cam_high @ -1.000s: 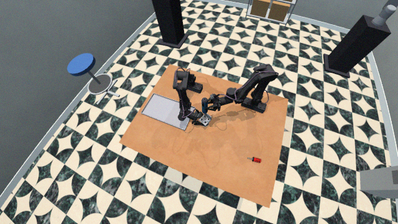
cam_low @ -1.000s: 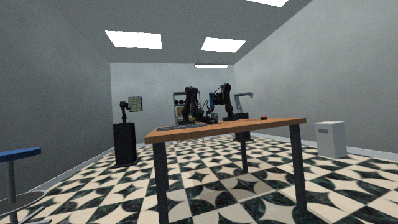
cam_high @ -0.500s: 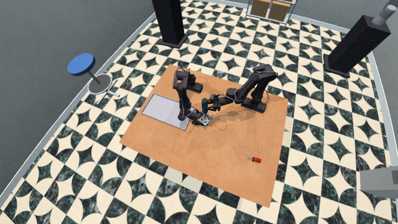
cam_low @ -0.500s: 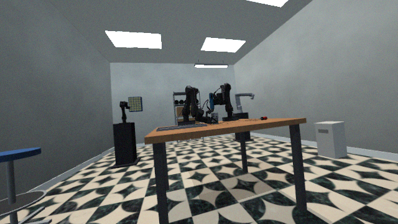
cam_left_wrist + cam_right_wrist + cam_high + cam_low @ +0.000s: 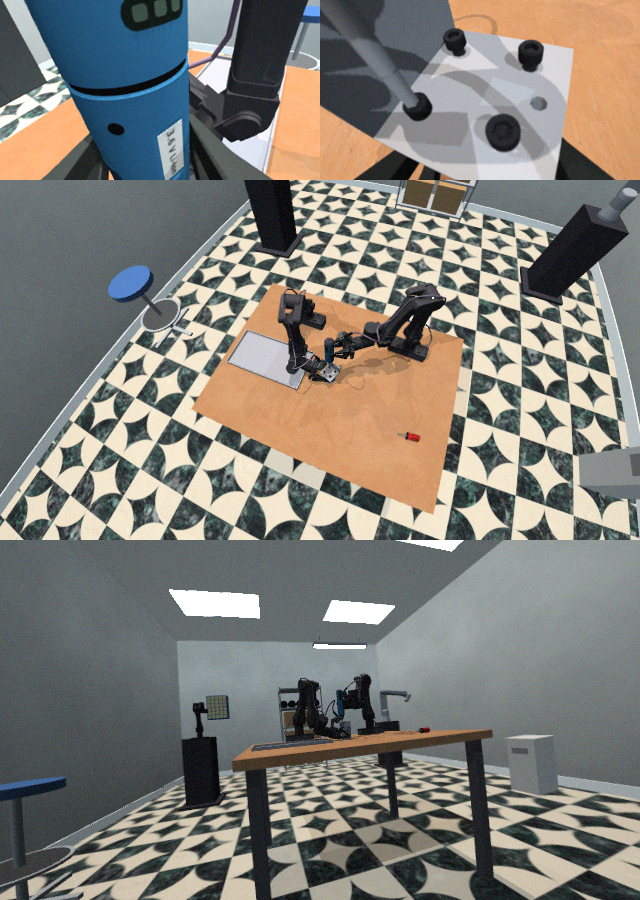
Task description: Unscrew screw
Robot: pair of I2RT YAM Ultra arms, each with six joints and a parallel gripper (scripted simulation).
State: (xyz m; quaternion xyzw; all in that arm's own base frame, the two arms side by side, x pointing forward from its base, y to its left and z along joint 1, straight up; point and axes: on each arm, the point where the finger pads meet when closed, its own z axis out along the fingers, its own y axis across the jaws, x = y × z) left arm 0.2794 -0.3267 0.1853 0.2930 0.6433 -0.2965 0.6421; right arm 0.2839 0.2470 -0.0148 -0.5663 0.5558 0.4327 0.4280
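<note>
The round joint module is right at my right hand. Also, from my right hand: grey mat 1 cm ahead, 33 cm to the right, 2 cm below; then grey bracket 5 cm above; then screw 1 cm ahead, 2 cm to the right, 5 cm above.
</note>
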